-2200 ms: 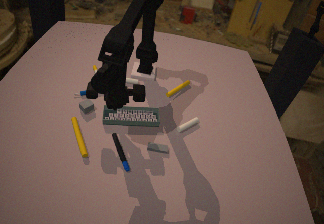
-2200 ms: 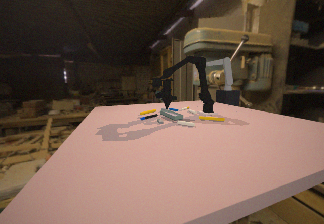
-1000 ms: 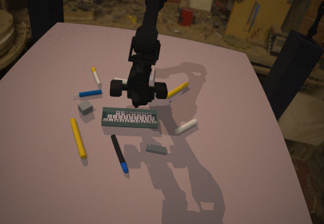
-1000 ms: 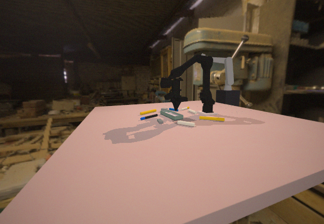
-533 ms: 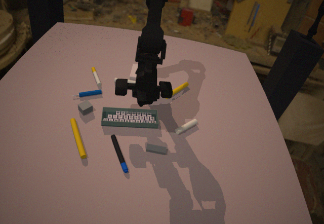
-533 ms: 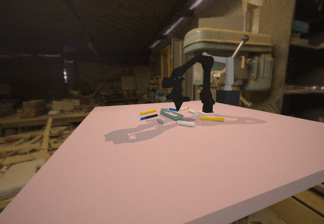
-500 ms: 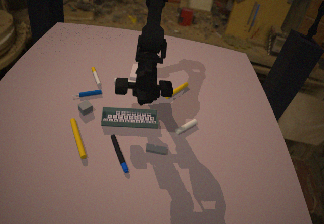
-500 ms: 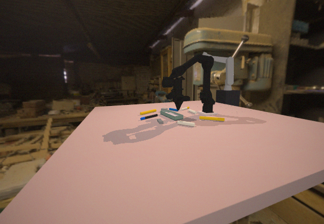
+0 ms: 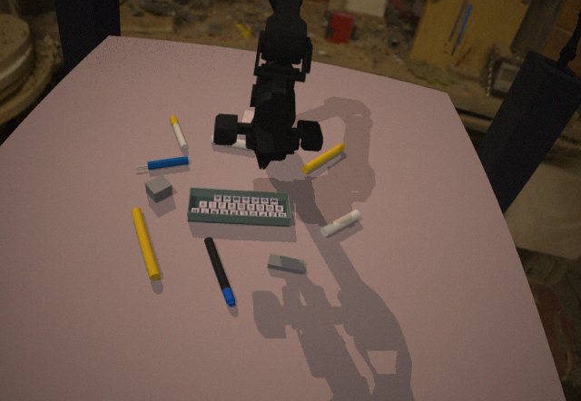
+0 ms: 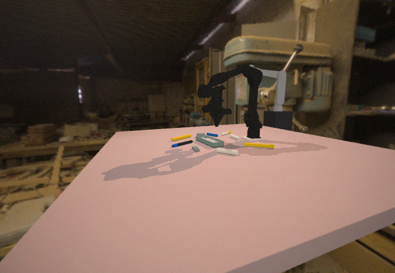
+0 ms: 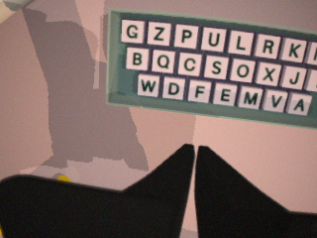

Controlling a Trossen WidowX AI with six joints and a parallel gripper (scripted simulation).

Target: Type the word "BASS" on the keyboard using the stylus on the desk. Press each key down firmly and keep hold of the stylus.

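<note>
The blue stylus is 240 mm to the right of my gripper tip, 90 mm below it and 20 mm behind it. Also, from my gripper tip: grey wedge (140 mm ahead, 90 mm to the left, 90 mm below); then yellow rod (180 mm ahead, 170 mm to the right, 90 mm below); then grey cube (200 mm to the right, 80 mm below, 50 mm ahead).
</note>
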